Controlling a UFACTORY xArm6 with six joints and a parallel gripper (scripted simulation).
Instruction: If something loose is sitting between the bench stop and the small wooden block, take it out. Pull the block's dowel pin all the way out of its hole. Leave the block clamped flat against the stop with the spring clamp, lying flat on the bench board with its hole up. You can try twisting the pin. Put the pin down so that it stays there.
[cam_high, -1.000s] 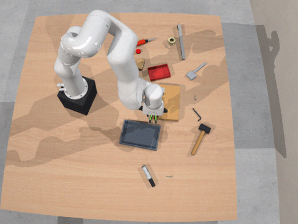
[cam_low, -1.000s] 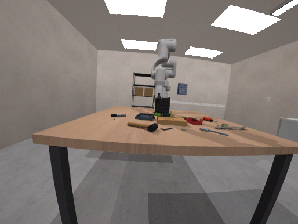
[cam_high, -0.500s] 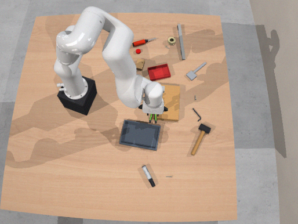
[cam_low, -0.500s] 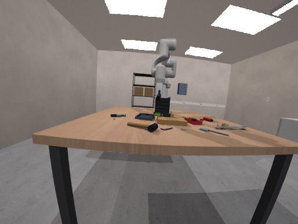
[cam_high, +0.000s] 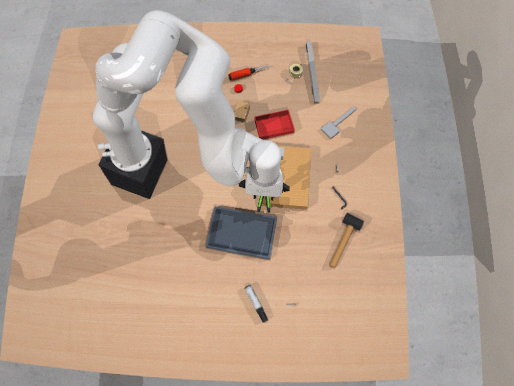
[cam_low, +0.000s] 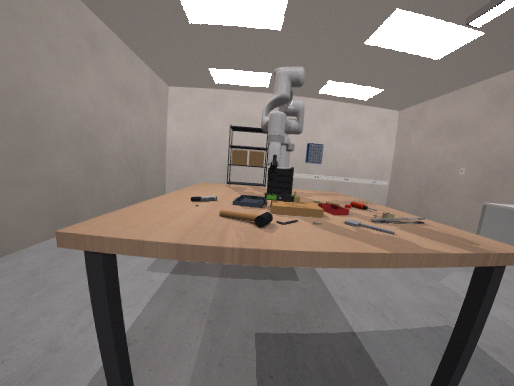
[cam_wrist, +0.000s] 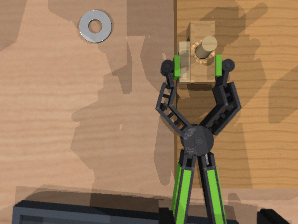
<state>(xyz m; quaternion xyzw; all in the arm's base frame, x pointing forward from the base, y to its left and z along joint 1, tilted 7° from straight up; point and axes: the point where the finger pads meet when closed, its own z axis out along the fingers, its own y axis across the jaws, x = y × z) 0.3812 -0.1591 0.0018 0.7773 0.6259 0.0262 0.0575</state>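
Right now my hand is 11 cm to the right of the dowel pin, 8 cm above it and 3 cm short of it. From my hand the other things lie so: hex key: 25 cm ahead, 13 cm below, 1 cm to the right; then small wooden block: 11 cm to the left, 9 cm below, 3 cm ahead; then dark grey tray: 13 cm below, 8 cm to the right, 8 cm behind.
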